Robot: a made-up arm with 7 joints.
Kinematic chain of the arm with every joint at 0, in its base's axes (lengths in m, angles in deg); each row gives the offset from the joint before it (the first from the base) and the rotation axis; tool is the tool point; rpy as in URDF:
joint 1: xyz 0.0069 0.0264 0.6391 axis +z
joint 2: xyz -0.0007 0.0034 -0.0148 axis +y
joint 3: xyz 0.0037 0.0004 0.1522 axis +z
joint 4: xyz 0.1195 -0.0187 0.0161 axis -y
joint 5: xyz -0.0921 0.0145 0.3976 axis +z
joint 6: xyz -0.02 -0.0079 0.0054 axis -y
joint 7: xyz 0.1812 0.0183 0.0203 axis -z
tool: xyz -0.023 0.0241 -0.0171 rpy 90 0 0
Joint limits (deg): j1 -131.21..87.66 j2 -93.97..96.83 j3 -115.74..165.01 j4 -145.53..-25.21 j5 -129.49..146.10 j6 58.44..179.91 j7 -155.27..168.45
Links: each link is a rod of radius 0.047 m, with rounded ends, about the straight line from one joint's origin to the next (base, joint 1, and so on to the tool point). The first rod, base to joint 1, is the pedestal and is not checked.
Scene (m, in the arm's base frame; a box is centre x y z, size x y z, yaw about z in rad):
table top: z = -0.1
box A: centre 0.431 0.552 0.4 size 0.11 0.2 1 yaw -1.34
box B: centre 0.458 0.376 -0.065 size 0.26 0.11 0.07 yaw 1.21
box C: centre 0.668 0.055 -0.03 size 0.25 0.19 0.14 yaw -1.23
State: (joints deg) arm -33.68 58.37 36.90 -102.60 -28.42 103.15 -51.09
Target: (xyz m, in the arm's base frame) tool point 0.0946 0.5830 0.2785
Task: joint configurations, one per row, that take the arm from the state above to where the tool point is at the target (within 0.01 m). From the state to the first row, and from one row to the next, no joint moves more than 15 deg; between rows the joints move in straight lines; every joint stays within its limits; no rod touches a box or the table.
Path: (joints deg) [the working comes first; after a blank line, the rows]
Joints at the target: -1.38 76.85 55.24 -121.57 -30.20 100.95 -50.08
Straight joint move there: touches box A.

1: -41.85 65.92 32.27 -116.91 -30.19 88.25 -45.06
2: -50.02 73.46 27.65 -131.22 -31.96 73.34 -39.02
3: -58.18 81.01 23.02 -145.53 -33.72 58.44 -32.99
4: -43.98 79.97 31.08 -139.54 -32.84 69.07 -37.26
5: -29.78 78.93 39.13 -133.55 -31.96 79.69 -41.54
6: -15.58 77.89 47.19 -127.56 -31.08 90.32 -45.81
7: -1.38 76.85 55.24 -121.57 -30.20 100.95 -50.08

